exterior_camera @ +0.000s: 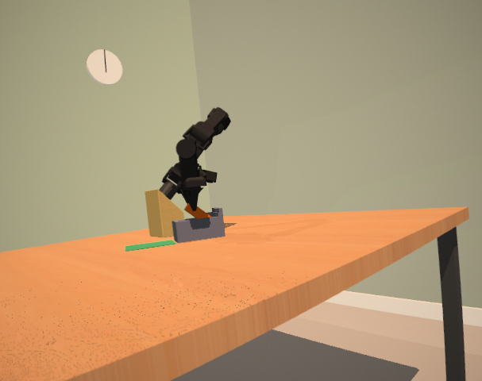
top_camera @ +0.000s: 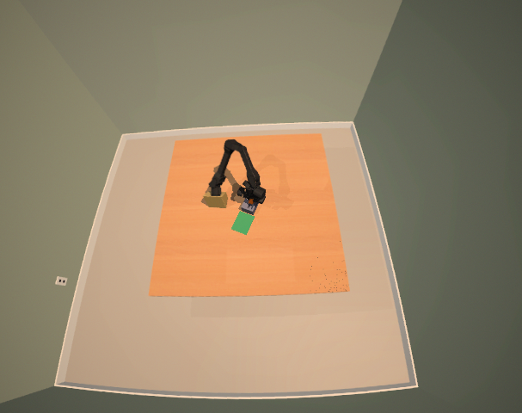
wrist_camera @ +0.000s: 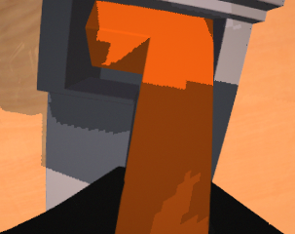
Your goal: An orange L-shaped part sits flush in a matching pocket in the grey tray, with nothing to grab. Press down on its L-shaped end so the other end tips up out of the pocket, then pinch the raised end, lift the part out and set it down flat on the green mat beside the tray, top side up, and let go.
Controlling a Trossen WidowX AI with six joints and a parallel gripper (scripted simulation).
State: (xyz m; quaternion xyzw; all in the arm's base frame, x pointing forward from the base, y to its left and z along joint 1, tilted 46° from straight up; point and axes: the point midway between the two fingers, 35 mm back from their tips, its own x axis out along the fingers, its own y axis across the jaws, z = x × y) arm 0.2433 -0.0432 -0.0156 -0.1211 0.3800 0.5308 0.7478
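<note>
My gripper tip is 12 cm to the left of the green mat, 10 cm above it and 8 cm past it. Round my gripper tip: orange L-shaped part (4 cm to the left, 3 cm below).
</note>
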